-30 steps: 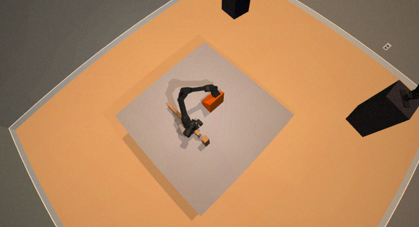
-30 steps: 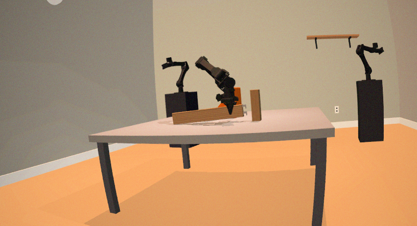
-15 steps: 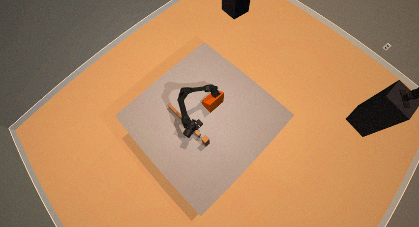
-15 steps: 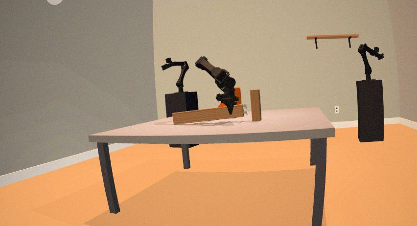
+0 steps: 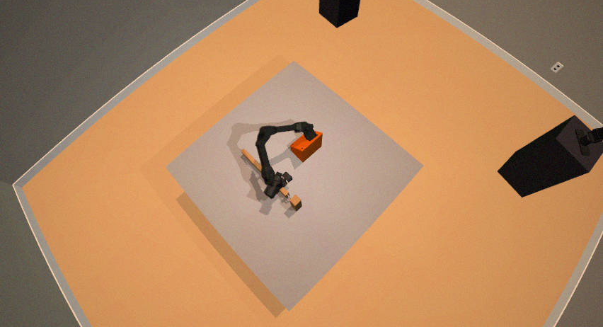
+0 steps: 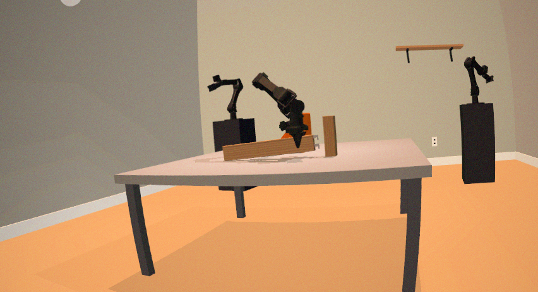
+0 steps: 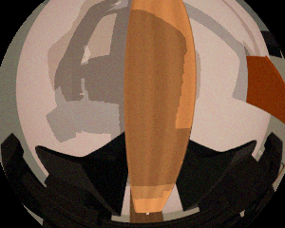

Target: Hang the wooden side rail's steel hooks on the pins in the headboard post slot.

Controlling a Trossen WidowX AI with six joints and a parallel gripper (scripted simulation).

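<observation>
Right now my gripper tip is 20 mm past the headboard post, 150 mm to the right of it and 40 mm below it.
</observation>
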